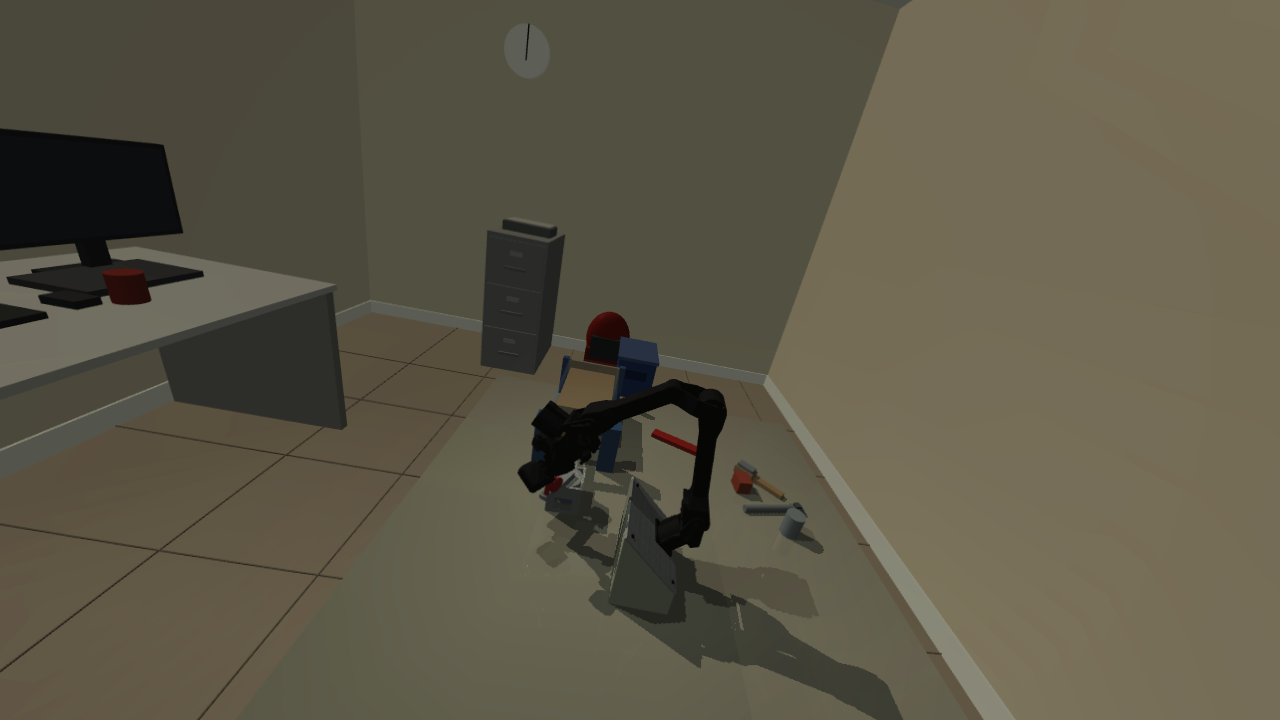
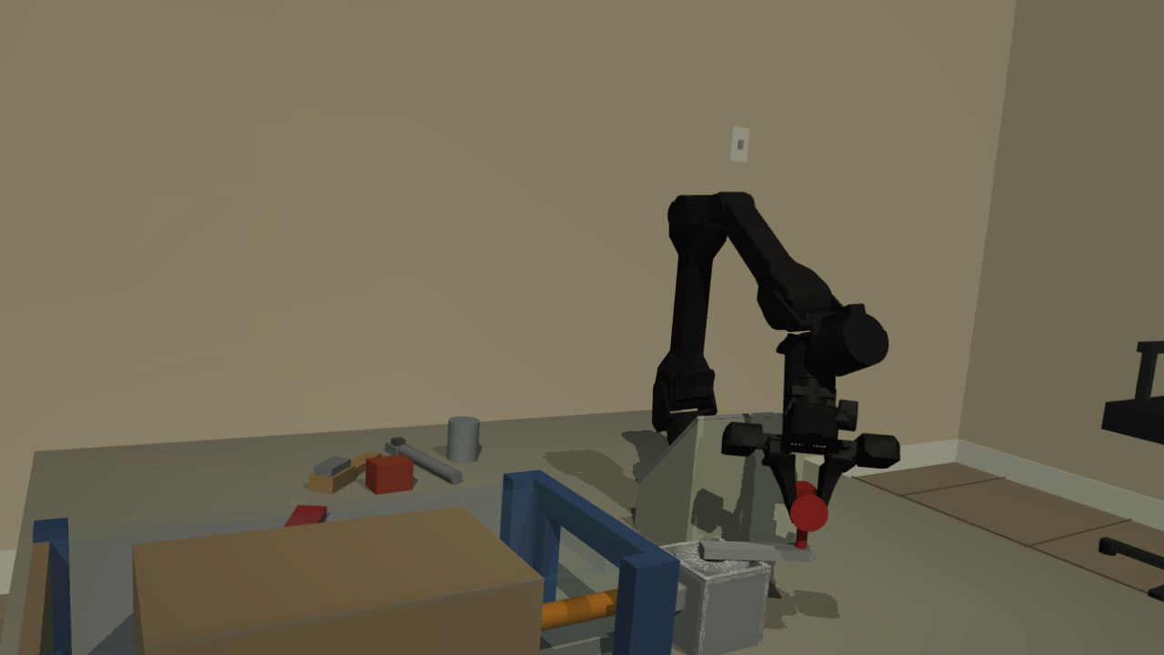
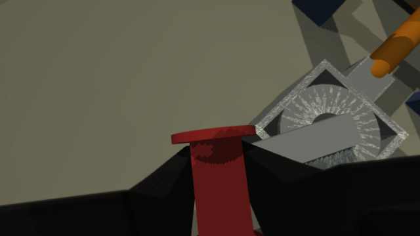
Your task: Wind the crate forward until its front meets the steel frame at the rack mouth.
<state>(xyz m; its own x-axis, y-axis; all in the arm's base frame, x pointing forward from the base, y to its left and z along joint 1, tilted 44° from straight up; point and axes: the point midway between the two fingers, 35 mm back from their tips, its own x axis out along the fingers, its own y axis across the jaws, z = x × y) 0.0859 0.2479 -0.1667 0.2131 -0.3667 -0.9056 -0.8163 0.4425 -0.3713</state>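
Right now the winch handle is 20 mm ahead of my gripper tip, 30 mm to the right of it and 30 mm below it. Round my gripper tip: clear-panelled cubby (490 mm ahead, 40 mm to the right, 20 mm below); then grey winch (70 mm ahead, 60 mm to the right, 100 mm below); then red knob (10 mm behind, 10 mm to the right).
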